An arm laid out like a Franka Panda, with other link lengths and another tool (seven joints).
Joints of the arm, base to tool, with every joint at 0 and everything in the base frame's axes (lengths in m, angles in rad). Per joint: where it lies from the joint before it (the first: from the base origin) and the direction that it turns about. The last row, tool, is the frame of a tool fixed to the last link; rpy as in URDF.
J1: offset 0.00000 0.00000 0.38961 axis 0 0 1
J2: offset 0.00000 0.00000 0.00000 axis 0 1 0
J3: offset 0.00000 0.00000 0.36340 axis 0 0 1
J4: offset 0.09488 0.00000 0.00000 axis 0 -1 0
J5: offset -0.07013 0.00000 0.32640 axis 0 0 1
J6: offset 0.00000 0.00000 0.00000 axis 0 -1 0
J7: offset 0.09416 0.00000 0.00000 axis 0 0 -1
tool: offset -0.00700 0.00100 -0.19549 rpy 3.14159 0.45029 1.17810
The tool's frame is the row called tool.
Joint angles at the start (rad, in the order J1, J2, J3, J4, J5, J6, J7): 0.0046, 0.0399, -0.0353, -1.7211, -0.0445, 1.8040, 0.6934
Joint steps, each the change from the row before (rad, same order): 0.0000, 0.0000, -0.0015, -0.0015, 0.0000, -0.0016, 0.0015; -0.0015, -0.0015, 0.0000, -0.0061, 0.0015, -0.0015, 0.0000; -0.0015, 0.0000, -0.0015, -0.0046, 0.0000, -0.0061, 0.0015; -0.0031, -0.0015, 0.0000, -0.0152, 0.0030, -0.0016, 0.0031; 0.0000, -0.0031, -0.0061, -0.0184, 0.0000, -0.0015, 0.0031; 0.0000, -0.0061, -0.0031, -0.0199, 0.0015, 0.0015, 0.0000; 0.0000, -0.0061, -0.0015, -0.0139, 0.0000, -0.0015, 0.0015; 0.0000, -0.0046, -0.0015, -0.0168, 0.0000, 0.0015, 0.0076; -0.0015, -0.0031, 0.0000, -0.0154, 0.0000, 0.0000, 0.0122; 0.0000, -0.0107, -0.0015, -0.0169, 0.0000, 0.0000, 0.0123; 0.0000, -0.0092, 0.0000, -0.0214, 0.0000, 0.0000, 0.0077
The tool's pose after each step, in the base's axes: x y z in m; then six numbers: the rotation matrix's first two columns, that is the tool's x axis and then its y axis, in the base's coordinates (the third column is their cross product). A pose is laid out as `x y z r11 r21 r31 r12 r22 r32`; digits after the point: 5 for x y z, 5 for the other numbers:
0.53987 -0.01943 0.56378 0.82314 0.38029 -0.42169 0.44319 -0.89452 0.05841
0.53817 -0.01995 0.56181 0.82129 0.37948 -0.42601 0.44186 -0.89545 0.05420
0.53607 -0.02151 0.55926 0.81852 0.37570 -0.43460 0.43813 -0.89756 0.04925
0.53254 -0.02253 0.55343 0.81448 0.37165 -0.44554 0.43259 -0.90073 0.03946
0.52796 -0.02556 0.54716 0.81036 0.36439 -0.45884 0.42481 -0.90473 0.03176
0.52316 -0.02674 0.54213 0.80595 0.36266 -0.46790 0.42205 -0.90624 0.02457
0.51900 -0.02737 0.53938 0.80271 0.36050 -0.47508 0.41947 -0.90755 0.02008
0.51503 -0.02793 0.53489 0.80095 0.35348 -0.48325 0.41143 -0.91131 0.01533
0.51124 -0.02848 0.53011 0.79994 0.34262 -0.49265 0.39907 -0.91686 0.01034
0.50601 -0.02898 0.52859 0.80174 0.33166 -0.49721 0.38645 -0.92228 0.00794
0.49995 -0.02867 0.52445 0.79829 0.32583 -0.50653 0.37942 -0.92522 0.00280

